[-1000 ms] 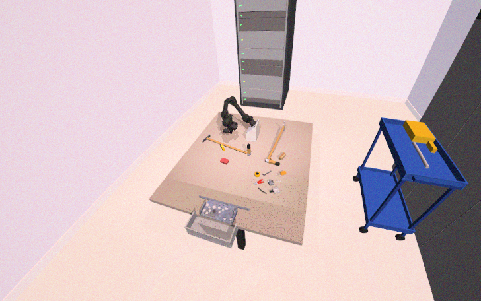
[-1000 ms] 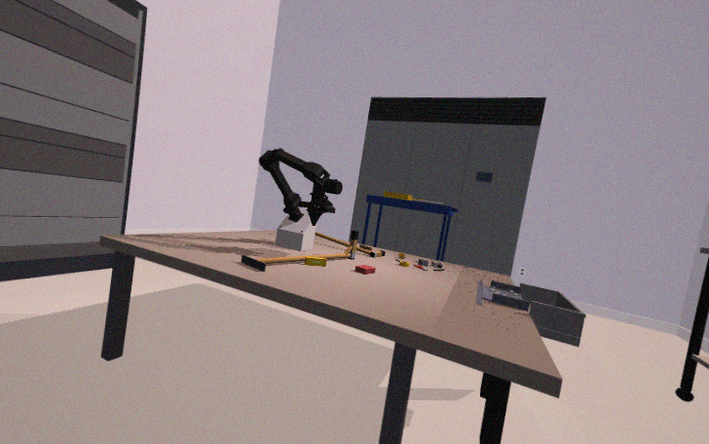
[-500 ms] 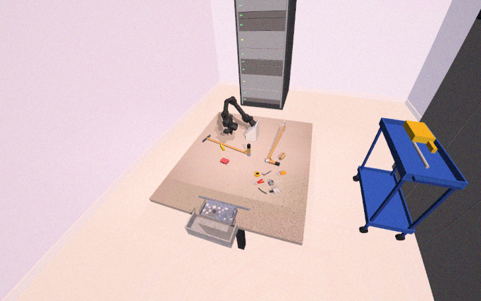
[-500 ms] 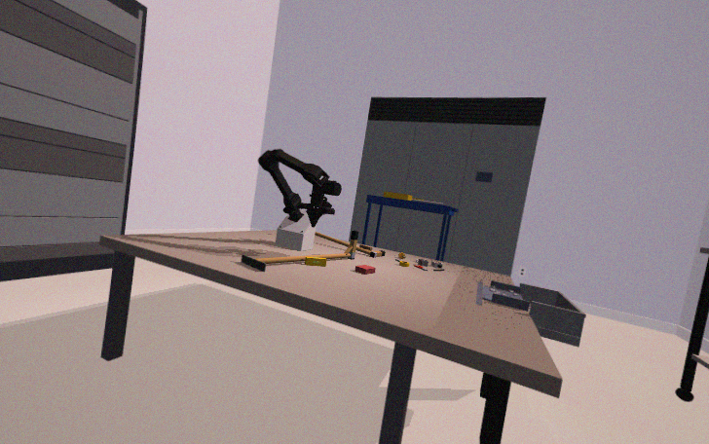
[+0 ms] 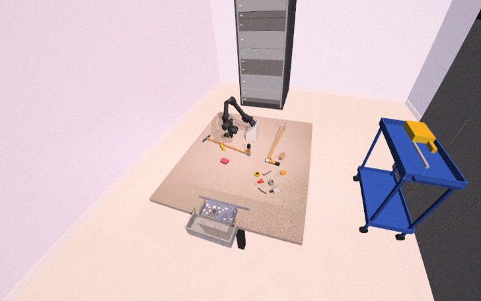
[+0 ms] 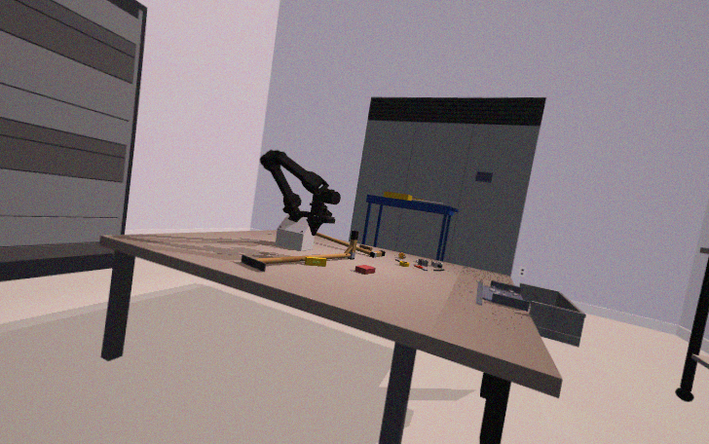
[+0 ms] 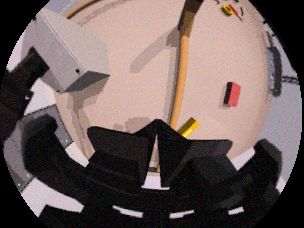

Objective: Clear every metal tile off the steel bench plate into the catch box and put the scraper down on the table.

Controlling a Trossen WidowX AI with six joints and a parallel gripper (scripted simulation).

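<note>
The long scraper lies 5 cm to the right of my gripper tip, 4 cm below it and 4 cm ahead of it. Round my gripper tip: yellow tape roll: 41 cm to the left, 31 cm ahead, 10 cm below; then yellow block: 9 cm ahead, 8 cm to the right, 8 cm below; then red block: 26 cm ahead, 10 cm below, 4 cm to the left.
</note>
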